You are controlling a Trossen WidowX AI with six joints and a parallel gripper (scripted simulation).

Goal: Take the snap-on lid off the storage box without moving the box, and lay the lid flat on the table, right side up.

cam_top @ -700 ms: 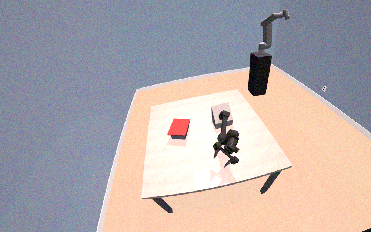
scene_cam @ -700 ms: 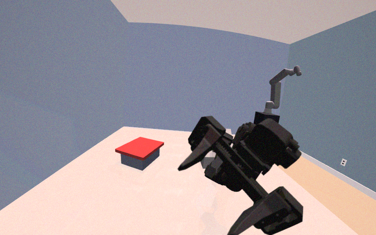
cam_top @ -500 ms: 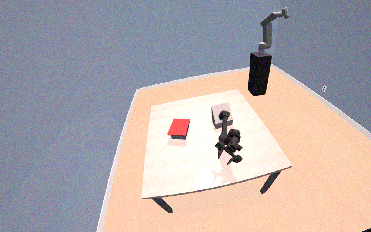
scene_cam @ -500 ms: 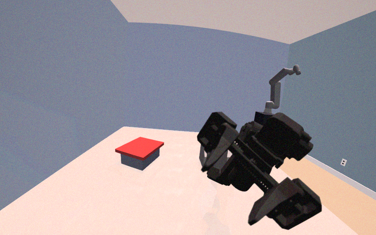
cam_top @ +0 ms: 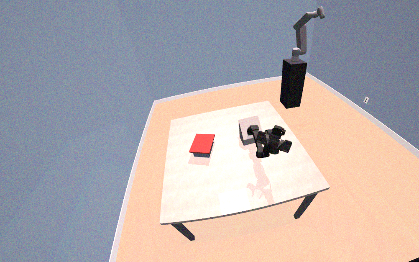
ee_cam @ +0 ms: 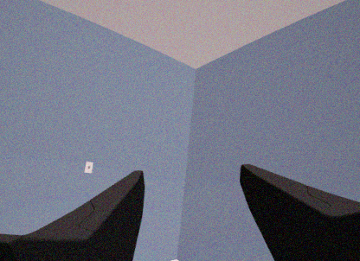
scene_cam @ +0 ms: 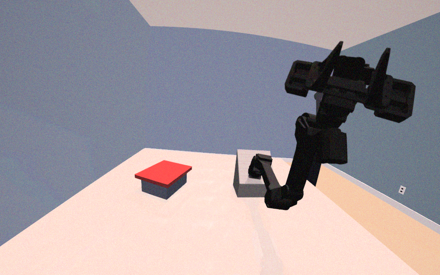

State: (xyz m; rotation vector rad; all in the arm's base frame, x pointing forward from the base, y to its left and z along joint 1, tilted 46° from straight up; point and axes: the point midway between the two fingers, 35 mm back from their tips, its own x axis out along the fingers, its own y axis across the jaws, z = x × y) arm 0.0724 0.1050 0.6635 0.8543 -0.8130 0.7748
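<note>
The red lid lies 58 cm to the right of my gripper tip, 44 cm below it and 41 cm ahead of it. Round my gripper tip: storage box: 58 cm to the right, 48 cm below, 41 cm ahead.
</note>
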